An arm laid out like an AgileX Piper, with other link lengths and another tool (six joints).
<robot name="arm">
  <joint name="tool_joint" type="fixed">
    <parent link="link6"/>
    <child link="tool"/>
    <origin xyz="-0.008 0.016 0.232" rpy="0 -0.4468 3.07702"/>
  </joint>
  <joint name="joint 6" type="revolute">
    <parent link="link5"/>
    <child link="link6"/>
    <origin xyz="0 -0.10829 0" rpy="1.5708 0 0"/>
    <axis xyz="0 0 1"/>
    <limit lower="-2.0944" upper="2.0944"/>
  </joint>
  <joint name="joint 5" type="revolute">
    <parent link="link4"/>
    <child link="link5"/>
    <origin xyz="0 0 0" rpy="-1.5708 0 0"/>
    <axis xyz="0 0 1"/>
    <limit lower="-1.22" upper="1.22"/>
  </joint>
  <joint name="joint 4" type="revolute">
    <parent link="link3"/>
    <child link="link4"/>
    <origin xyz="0.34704 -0.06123 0" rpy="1.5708 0 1.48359"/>
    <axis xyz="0 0 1"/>
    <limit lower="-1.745" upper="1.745"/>
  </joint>
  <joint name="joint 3" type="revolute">
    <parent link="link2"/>
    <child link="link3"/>
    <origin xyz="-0.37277 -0.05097 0" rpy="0 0 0"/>
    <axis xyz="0 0 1"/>
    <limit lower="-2.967" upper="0"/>
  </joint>
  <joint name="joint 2" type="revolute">
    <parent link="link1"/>
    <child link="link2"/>
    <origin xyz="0 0 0" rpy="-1.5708 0 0"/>
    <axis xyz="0 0 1"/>
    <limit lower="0" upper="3.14"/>
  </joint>
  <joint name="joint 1" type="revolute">
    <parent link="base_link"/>
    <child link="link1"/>
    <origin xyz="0 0 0.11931" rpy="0 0 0"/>
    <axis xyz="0 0 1"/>
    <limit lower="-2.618" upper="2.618"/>
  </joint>
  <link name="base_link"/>
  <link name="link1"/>
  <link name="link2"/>
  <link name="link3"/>
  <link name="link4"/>
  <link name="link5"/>
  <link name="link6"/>
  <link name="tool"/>
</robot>
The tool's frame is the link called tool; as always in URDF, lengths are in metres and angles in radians.
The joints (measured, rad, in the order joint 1, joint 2, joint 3, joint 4, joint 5, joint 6), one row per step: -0.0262 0.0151 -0.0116 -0.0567 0.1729 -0.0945; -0.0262 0.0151 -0.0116 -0.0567 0.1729 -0.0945; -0.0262 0.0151 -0.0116 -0.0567 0.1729 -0.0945; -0.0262 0.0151 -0.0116 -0.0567 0.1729 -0.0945; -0.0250 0.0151 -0.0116 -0.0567 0.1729 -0.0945; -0.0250 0.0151 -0.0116 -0.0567 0.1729 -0.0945; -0.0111 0.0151 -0.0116 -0.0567 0.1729 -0.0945; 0.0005 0.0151 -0.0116 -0.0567 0.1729 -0.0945; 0.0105 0.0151 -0.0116 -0.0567 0.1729 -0.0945; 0.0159 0.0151 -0.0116 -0.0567 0.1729 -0.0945; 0.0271 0.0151 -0.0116 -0.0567 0.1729 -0.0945; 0.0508 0.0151 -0.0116 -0.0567 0.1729 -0.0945; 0.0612 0.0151 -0.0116 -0.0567 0.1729 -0.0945; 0.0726 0.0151 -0.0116 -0.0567 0.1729 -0.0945; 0.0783 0.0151 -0.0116 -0.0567 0.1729 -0.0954; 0.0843 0.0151 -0.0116 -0.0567 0.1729 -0.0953; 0.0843 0.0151 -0.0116 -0.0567 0.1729 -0.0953
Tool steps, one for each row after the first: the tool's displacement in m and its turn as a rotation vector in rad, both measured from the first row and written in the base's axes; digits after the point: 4 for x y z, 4 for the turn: 0.0000 0.0000 0.0000 0.0000 0.0000 0.0000; 0.0000 0.0000 0.0000 0.0000 0.0000 0.0000; 0.0000 0.0000 0.0000 0.0000 0.0000 0.0000; 0.0000 0.0004 0.0000 0.0000 0.0000 0.0012; 0.0000 0.0004 0.0000 0.0000 0.0000 0.0012; -0.0001 0.0048 0.0000 0.0000 0.0000 0.0151; -0.0003 0.0084 0.0000 0.0000 0.0000 0.0267; -0.0004 0.0116 0.0000 0.0000 0.0000 0.0367; -0.0005 0.0133 0.0000 0.0000 0.0000 0.0421; -0.0007 0.0168 0.0000 0.0000 0.0000 0.0533; -0.0014 0.0242 0.0000 0.0000 0.0000 0.0770; -0.0017 0.0275 0.0000 0.0000 0.0000 0.0874; -0.0021 0.0311 0.0000 0.0000 0.0000 0.0988; -0.0023 0.0328 0.0000 -0.0009 0.0000 0.1046; -0.0025 0.0347 0.0000 -0.0008 0.0000 0.1106; -0.0025 0.0347 0.0000 -0.0008 0.0000 0.1106
